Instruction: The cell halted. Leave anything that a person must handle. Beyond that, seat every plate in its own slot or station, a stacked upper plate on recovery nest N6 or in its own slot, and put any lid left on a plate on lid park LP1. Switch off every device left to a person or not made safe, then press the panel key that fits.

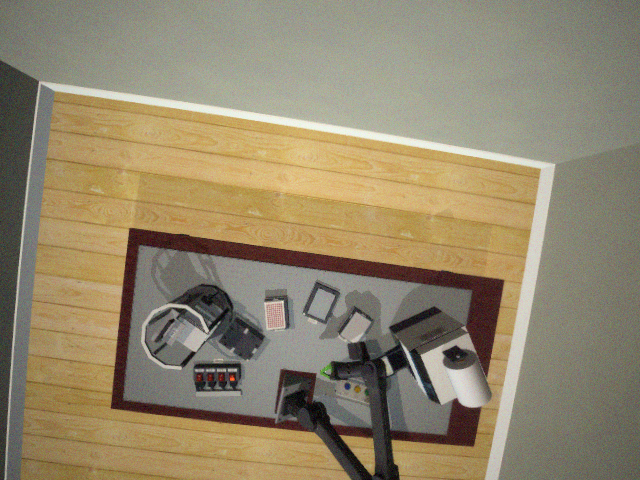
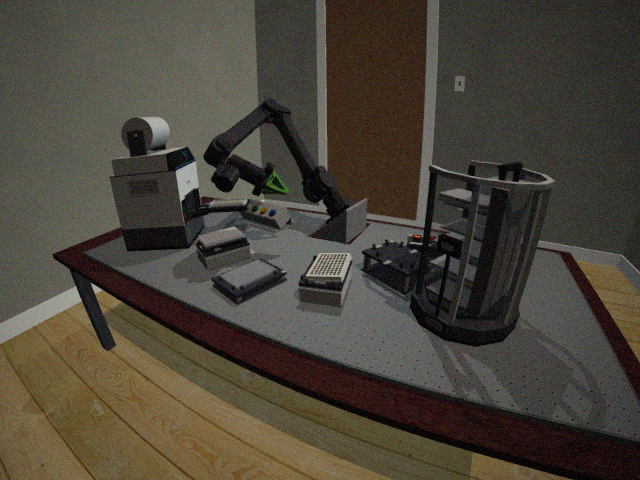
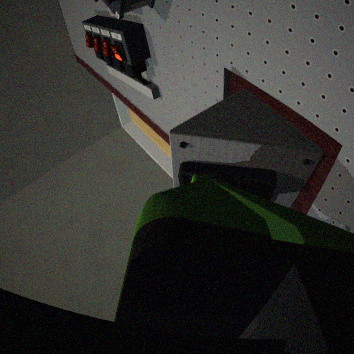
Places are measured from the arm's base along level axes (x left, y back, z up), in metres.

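Pixels of known places: gripper, fingertip midpoint: [image 1: 320,372] [image 2: 288,192] [image 3: 197,187]; arm's base at its link origin: [image 1: 292,401] [image 2: 343,214].
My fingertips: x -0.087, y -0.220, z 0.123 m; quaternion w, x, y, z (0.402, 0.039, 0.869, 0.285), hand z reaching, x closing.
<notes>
For each thing: its middle in the pictures, then the offset to it from my fingertips.
- key panel at the middle of its body: [image 2: 263,213] [image 1: 360,392] dx -0.223, dy +0.140, dz -0.142 m
- white-welled plate at the middle of its body: [image 2: 329,266] [image 1: 275,314] dx +0.233, dy -0.173, dz -0.118 m
- grey-topped plate at the middle of its body: [image 2: 221,236] [image 1: 355,328] dx -0.137, dy -0.174, dz -0.109 m
- dark-framed flat tray at the middle of its body: [image 2: 249,277] [image 1: 321,303] dx +0.033, dy -0.247, dz -0.166 m
- dark nest at the middle of its body: [image 2: 397,262] [image 1: 242,339] dx +0.364, dy -0.024, dz -0.146 m
- plate carousel at the middle of its body: [image 2: 477,242] [image 1: 192,322] dx +0.555, dy -0.121, dz -0.011 m
- switch box at the middle of its body: [image 3: 114,55] [image 2: 439,242] [image 1: 217,382] dx +0.447, dy +0.200, dz -0.158 m
- white sealer at the middle of its body: [image 2: 157,180] [image 1: 441,357] dx -0.474, dy -0.158, dz +0.044 m
My gripper [image 1: 325,370] [image 2: 272,184], with green finger pads, is shut and empty. It hangs just above the left end of the key panel [image 1: 351,395] [image 2: 266,211] with its coloured keys. A white-welled plate [image 1: 274,313] [image 2: 328,266] sits on a grey block. A grey-topped plate [image 1: 355,325] [image 2: 223,238] sits on another block near the sealer. A dark-framed flat tray [image 1: 310,298] [image 2: 240,295] lies between them. A dark nest [image 1: 242,336] [image 2: 392,258] stands beside the plate carousel [image 1: 154,330] [image 2: 480,252]. The switch box [image 1: 216,378] [image 3: 116,46] shows red rockers.
A white sealer [image 1: 439,350] [image 2: 154,196] with a paper roll stands at the table end, its tray [image 2: 222,205] pushed out towards the key panel. The arm's base mount [image 1: 294,387] [image 2: 346,222] [image 3: 242,147] sits at the table edge between the switch box and the key panel.
</notes>
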